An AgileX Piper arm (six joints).
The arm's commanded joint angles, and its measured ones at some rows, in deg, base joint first. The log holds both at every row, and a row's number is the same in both.
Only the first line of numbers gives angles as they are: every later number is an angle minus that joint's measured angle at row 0.
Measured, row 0:
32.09, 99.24, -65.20, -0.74, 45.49, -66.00
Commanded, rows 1 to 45:
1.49, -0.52, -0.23, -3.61, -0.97, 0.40
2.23, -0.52, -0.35, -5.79, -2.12, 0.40
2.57, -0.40, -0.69, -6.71, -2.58, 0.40
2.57, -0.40, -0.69, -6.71, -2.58, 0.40
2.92, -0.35, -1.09, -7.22, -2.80, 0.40
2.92, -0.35, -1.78, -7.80, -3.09, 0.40
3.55, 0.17, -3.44, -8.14, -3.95, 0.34
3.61, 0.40, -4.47, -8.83, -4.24, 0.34
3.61, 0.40, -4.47, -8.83, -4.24, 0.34
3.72, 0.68, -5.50, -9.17, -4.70, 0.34
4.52, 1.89, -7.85, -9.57, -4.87, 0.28
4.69, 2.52, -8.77, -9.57, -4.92, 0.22
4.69, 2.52, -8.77, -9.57, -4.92, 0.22
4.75, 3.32, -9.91, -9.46, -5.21, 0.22
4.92, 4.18, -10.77, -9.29, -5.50, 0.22
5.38, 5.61, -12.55, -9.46, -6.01, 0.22
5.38, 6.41, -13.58, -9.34, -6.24, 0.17
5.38, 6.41, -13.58, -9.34, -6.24, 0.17
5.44, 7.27, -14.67, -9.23, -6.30, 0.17
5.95, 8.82, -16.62, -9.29, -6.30, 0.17
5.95, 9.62, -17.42, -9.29, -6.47, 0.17
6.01, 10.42, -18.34, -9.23, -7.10, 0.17
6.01, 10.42, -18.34, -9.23, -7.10, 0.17
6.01, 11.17, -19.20, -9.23, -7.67, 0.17
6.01, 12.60, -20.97, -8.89, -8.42, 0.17
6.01, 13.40, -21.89, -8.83, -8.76, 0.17
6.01, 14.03, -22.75, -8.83, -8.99, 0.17
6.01, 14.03, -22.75, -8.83, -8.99, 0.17
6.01, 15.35, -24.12, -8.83, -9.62, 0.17
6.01, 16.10, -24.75, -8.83, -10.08, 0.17
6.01, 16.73, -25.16, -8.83, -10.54, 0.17
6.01, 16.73, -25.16, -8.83, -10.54, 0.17
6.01, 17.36, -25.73, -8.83, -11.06, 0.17
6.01, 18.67, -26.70, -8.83, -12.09, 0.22
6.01, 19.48, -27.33, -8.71, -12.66, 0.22
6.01, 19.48, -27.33, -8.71, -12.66, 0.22
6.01, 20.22, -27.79, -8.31, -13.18, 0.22
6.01, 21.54, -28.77, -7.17, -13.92, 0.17
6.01, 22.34, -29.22, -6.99, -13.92, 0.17
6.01, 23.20, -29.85, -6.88, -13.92, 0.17
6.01, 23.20, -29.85, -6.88, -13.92, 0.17
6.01, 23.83, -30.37, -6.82, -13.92, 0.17
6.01, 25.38, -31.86, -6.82, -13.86, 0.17
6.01, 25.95, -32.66, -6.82, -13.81, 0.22
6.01, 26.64, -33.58, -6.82, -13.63, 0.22
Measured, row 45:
5.78, 25.03, -31.46, -7.11, -13.69, 0.00
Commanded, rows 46 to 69:
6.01, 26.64, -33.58, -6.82, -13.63, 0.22
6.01, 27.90, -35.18, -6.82, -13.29, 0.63
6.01, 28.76, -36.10, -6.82, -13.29, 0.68
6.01, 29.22, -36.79, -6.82, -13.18, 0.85
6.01, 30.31, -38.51, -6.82, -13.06, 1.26
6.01, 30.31, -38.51, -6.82, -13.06, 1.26
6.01, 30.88, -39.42, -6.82, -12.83, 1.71
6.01, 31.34, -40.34, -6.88, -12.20, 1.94
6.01, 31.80, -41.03, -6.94, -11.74, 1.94
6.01, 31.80, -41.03, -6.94, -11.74, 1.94
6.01, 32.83, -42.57, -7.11, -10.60, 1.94
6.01, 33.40, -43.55, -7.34, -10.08, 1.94
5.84, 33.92, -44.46, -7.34, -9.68, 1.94
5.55, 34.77, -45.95, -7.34, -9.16, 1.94
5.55, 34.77, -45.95, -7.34, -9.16, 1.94
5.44, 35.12, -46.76, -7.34, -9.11, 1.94
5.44, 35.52, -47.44, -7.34, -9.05, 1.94
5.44, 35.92, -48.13, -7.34, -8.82, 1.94
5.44, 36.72, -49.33, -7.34, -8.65, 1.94
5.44, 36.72, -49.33, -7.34, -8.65, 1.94
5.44, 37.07, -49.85, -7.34, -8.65, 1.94
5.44, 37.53, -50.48, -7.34, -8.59, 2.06
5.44, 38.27, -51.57, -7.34, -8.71, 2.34
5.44, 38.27, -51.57, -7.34, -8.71, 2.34
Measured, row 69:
5.73, 37.18, -50.08, -7.17, -9.16, 1.66
